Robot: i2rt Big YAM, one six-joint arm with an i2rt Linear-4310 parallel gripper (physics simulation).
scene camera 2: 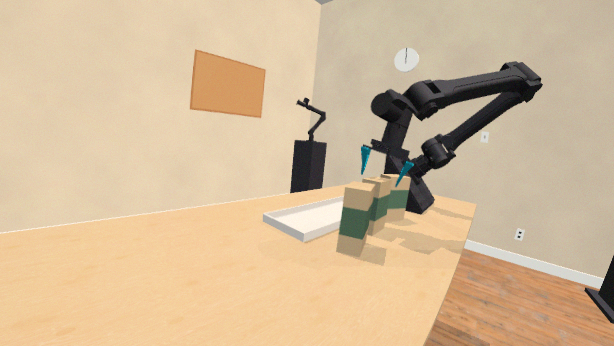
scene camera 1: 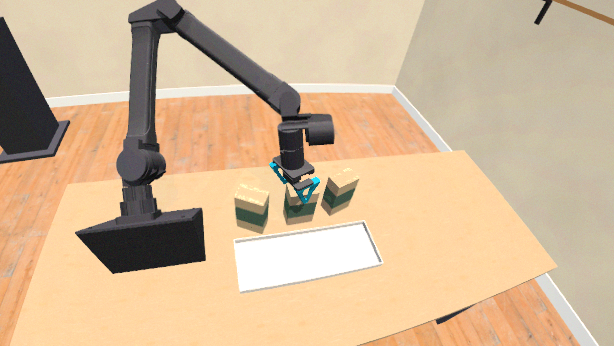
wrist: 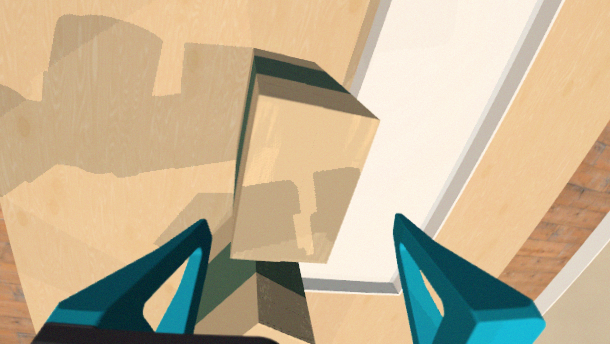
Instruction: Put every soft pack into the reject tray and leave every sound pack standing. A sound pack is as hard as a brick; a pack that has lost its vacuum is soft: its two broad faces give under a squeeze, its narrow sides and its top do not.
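Seen in the pictures: gripper, fingertip midpoint: (scene camera 2: 378, 180) (scene camera 1: 295, 192) (wrist: 299, 225); arm's base at its link origin: (scene camera 2: 410, 172) (scene camera 1: 140, 219).
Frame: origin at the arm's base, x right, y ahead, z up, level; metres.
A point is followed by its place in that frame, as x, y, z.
Observation:
Three beige packs with green bands stand upright behind the tray. The left pack (scene camera 1: 251, 212) @(0.007, 0.276, -0.037) (scene camera 2: 398, 199) @(-0.041, 0.293, -0.061) (wrist: 225, 282) @(-0.037, 0.300, -0.048) is nearest the arm's base. The middle pack (scene camera 1: 300, 211) @(0.013, 0.415, -0.065) (scene camera 2: 379, 207) @(-0.037, 0.446, -0.058) (wrist: 300, 145) @(-0.017, 0.445, 0.009) shows large in the wrist view. The right pack (scene camera 1: 340, 195) @(0.004, 0.539, -0.036) (scene camera 2: 355, 220) @(-0.042, 0.592, -0.055) is farthest from the base. Nothing in their looks tells soft from sound. The white reject tray (scene camera 1: 310, 257) @(0.130, 0.416, -0.129) (scene camera 2: 310, 218) @(0.142, 0.489, -0.129) (wrist: 425, 125) @(0.133, 0.426, -0.129) holds no pack. My gripper (scene camera 1: 296, 192) @(-0.006, 0.399, 0.001) (scene camera 2: 380, 180) @(-0.006, 0.399, 0.001) (wrist: 299, 225) @(-0.006, 0.399, 0.001) is open and empty, above the middle pack's level, its cyan fingers spread across that pack's broad faces.
The arm's black base (scene camera 1: 150, 245) @(0.069, 0.022, -0.014) (scene camera 2: 420, 200) @(-0.077, 0.101, -0.089) stands on the wooden table (scene camera 1: 450, 240) @(0.204, 0.893, -0.132) (scene camera 2: 150, 280) @(0.115, 0.916, -0.132), left of the packs in scene camera 1. The left pack stands close to the middle one on the base side. The tray's low rim runs along in front of the packs.

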